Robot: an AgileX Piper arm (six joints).
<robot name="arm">
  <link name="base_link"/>
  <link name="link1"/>
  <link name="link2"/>
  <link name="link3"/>
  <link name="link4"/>
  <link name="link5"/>
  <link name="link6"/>
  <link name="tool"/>
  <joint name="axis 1" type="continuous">
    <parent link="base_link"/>
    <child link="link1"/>
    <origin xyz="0 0 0.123" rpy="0 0 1.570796"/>
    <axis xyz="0 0 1"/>
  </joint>
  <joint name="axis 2" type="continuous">
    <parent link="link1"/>
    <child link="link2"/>
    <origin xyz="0 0 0" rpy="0 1.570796 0"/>
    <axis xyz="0 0 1"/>
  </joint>
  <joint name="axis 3" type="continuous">
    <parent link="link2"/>
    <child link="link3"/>
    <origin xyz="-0.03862 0.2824 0"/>
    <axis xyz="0 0 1"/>
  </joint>
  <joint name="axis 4" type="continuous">
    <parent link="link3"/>
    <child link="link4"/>
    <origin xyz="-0.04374 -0.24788 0" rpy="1.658 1.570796 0"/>
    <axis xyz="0 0 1"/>
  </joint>
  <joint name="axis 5" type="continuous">
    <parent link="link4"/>
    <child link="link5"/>
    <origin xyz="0 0 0" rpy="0 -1.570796 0"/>
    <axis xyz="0 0 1"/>
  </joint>
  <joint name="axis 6" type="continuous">
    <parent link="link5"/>
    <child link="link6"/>
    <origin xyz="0.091 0 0" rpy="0 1.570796 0"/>
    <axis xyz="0 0 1"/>
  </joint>
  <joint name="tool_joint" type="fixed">
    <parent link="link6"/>
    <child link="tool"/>
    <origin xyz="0 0 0" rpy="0 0 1.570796"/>
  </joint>
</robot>
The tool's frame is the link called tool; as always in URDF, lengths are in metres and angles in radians. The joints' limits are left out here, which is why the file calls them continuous.
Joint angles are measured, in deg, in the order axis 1, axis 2, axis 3, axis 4, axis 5, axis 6. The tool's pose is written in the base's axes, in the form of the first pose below.
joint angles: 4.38 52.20 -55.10 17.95 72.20 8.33
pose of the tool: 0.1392 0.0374 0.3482 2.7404 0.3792 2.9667
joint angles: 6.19 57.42 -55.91 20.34 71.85 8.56
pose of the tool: 0.1585 0.0474 0.3397 2.7155 0.2982 2.9887
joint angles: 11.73 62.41 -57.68 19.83 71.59 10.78
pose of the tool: 0.1734 0.0659 0.3332 2.7294 0.2349 3.0530
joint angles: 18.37 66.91 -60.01 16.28 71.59 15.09
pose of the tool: 0.1842 0.0867 0.3278 2.7867 0.1903 3.1137
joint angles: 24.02 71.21 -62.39 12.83 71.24 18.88
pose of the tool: 0.1939 0.1074 0.3222 2.8427 0.1654 -3.1212
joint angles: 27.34 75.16 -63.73 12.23 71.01 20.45
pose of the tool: 0.2018 0.1249 0.3127 2.8654 0.1236 -3.0860
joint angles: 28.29 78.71 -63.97 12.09 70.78 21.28
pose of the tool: 0.2105 0.1337 0.2988 2.8888 0.0719 -3.0815
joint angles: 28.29 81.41 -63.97 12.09 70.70 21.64
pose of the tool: 0.2177 0.1376 0.2869 2.9079 0.0289 -3.0869
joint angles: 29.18 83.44 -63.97 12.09 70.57 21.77
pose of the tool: 0.2206 0.1438 0.2778 2.9221 -0.0016 -3.0739
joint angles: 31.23 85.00 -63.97 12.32 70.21 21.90
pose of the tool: 0.2192 0.1543 0.2707 2.9280 -0.0227 -3.0427
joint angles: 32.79 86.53 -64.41 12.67 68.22 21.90
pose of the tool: 0.2216 0.1648 0.2657 2.9182 -0.0109 -3.0243
